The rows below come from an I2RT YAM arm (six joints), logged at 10 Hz.
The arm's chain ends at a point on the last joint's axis. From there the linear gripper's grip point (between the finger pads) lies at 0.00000 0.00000 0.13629 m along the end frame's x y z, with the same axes.
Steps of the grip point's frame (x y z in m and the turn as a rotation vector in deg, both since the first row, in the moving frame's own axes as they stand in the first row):
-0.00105, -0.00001, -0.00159, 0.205, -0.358, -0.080
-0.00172, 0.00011, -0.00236, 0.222, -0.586, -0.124
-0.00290, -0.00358, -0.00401, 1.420, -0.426, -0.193
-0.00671, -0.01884, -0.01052, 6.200, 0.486, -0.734
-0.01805, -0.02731, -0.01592, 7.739, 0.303, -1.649
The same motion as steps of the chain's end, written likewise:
-0.00020, 0.00048, -0.00159, 0.205, -0.358, -0.080
-0.00033, 0.00064, -0.00235, 0.222, -0.586, -0.124
-0.00188, -0.00020, -0.00396, 1.420, -0.426, -0.193
-0.00777, -0.00411, -0.00972, 6.200, 0.486, -0.734
-0.01850, -0.00895, -0.01468, 7.739, 0.303, -1.649

